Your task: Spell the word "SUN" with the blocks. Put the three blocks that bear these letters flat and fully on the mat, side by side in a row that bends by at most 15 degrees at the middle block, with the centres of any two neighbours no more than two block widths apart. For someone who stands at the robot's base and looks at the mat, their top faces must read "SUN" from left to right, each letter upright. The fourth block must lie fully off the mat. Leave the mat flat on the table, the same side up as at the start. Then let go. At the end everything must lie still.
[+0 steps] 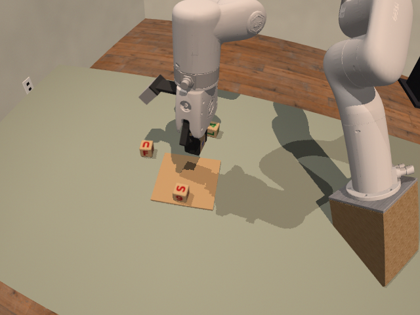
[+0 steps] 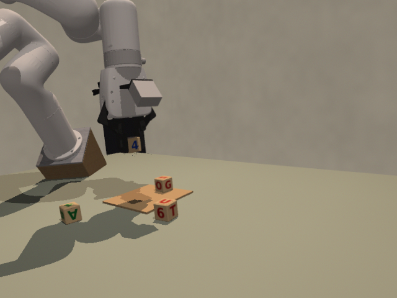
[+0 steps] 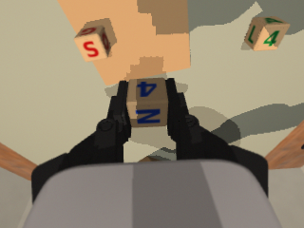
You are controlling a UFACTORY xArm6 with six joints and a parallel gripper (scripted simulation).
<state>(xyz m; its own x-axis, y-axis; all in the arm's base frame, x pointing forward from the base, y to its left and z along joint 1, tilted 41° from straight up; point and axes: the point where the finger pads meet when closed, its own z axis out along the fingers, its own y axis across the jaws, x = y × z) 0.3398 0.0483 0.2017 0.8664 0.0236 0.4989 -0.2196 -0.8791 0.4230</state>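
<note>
The tan mat is 120 mm below my hand, 20 mm ahead of it and 10 mm to the left of it. The rest, counted from my hand: U block: 130 mm ahead, 110 mm below, 60 mm to the right; then N block: 10 mm below; then S block: 110 mm below, 60 mm to the left, 20 mm ahead.
</note>
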